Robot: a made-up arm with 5 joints. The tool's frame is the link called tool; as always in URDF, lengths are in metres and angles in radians.
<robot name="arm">
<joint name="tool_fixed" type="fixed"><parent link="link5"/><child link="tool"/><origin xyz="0.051 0.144 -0.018" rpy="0 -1.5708 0"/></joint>
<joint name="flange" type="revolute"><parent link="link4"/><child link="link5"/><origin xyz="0.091 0.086 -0.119" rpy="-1.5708 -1.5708 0"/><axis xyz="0 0 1"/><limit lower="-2.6" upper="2.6"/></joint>
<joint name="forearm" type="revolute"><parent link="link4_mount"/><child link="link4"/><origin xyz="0.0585 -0.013 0.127" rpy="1.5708 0 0"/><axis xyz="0 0 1"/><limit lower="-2.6" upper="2.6"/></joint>
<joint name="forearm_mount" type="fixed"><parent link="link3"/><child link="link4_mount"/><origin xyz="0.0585 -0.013 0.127"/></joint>
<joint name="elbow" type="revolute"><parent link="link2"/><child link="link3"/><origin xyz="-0.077 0.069 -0.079" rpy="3.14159 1.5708 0"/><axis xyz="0 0 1"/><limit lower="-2.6" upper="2.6"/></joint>
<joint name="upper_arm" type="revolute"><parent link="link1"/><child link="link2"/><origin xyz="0.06 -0.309 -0.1" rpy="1.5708 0 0"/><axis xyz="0 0 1"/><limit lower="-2.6" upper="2.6"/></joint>
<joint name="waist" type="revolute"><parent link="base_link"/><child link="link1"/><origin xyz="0 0 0.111" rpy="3.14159 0 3.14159"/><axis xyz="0 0 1"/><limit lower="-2.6" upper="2.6"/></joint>
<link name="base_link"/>
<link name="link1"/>
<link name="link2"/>
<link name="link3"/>
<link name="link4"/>
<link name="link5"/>
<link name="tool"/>
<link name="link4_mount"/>
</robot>
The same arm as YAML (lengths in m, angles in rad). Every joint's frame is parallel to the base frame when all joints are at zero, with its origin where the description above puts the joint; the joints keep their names.
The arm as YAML. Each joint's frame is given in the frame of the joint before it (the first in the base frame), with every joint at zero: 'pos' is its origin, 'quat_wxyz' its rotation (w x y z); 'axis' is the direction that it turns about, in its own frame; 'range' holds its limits. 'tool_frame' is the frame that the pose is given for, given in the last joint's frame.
length_unit: m
angle_unit: rad
joints:
  - joint: waist
    pos: [0.0, 0.0, 0.111]
    quat_wxyz: [1.0, 0.0, 0.0, 0.0]
    axis: [0.0, 0.0, -1.0]
    range: [-2.6, 2.6]
  - joint: upper_arm
    pos: [-0.06, -0.309, 0.1]
    quat_wxyz: [1.0, 0.0, 0.0, 0.0]
    axis: [0.0, -1.0, 0.0]
    range: [-2.6, 2.6]
  - joint: elbow
    pos: [0.077, 0.079, -0.069]
    quat_wxyz: [1.0, 0.0, 0.0, 0.0]
    axis: [1.0, 0.0, 0.0]
    range: [-2.6, 2.6]
  - joint: forearm
    pos: [0.254, 0.117, -0.026]
    quat_wxyz: [1.0, 0.0, 0.0, 0.0]
    axis: [0.0, 0.0, -1.0]
    range: [-2.6, 2.6]
  - joint: flange
    pos: [0.086, 0.091, 0.119]
    quat_wxyz: [1.0, 0.0, 0.0, 0.0]
    axis: [1.0, 0.0, 0.0]
    range: [-2.6, 2.6]
tool_frame:
  pos: [-0.018, 0.144, -0.051]
  quat_wxyz: [1.0, -0.000002, -0.000001, -0.000001]

